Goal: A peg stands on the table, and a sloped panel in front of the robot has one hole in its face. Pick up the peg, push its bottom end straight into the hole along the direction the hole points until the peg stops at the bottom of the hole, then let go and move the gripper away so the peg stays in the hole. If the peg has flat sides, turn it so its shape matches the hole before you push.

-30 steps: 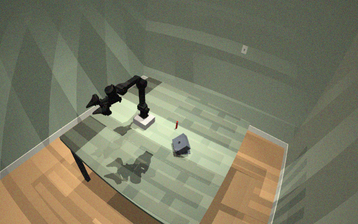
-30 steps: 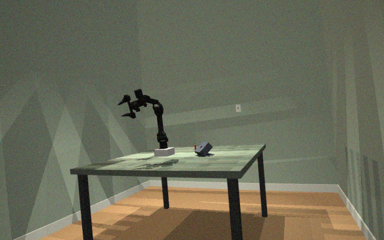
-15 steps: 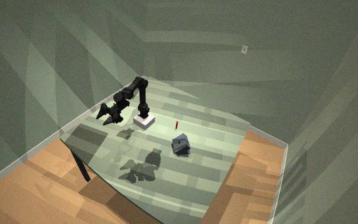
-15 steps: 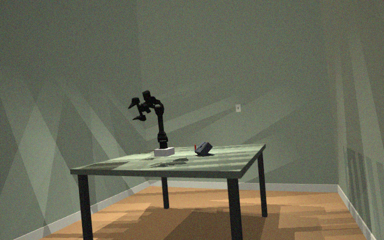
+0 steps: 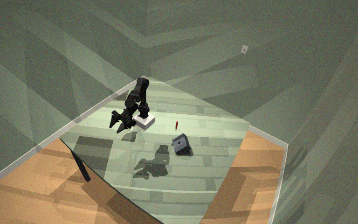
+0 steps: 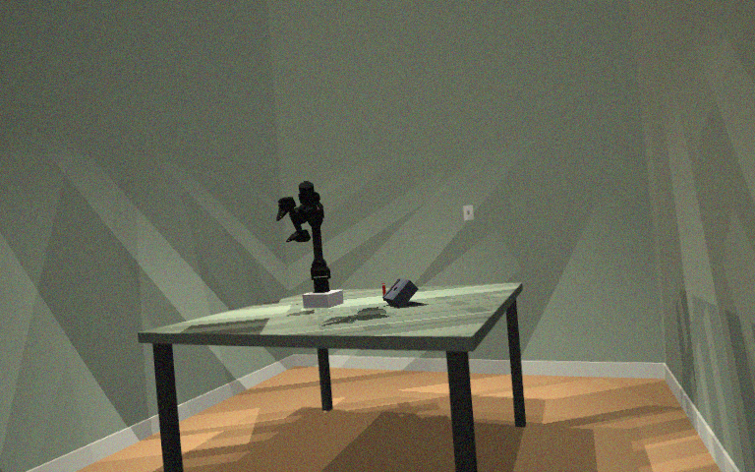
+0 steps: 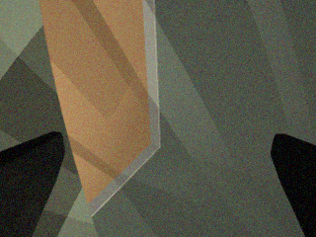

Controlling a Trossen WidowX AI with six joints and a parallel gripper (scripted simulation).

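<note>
The red peg lies 590 mm to the left of my gripper tip, 290 mm below it and 90 mm ahead of it. The rest, counted from my gripper tip: grey sloped panel: 430 mm to the left, 290 mm below, 250 mm ahead.
</note>
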